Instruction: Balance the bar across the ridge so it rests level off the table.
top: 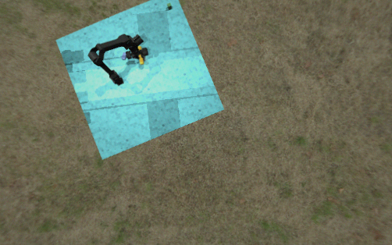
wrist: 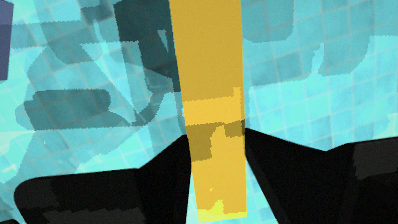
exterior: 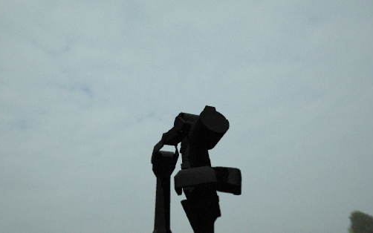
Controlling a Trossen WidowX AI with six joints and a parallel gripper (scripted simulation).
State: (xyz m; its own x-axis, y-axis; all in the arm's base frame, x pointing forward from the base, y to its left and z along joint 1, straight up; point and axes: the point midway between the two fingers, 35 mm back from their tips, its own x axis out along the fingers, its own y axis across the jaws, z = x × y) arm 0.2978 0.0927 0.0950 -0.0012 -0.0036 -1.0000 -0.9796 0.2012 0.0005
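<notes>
Right now the yellow bar is 1 cm ahead of my gripper tip and 3 cm to the left of it. The rest, counted from my gripper tip: small purple block (16 cm behind, 12 cm to the left, 5 cm below); then small green cube (44 cm ahead, 41 cm to the left, 4 cm below).
</notes>
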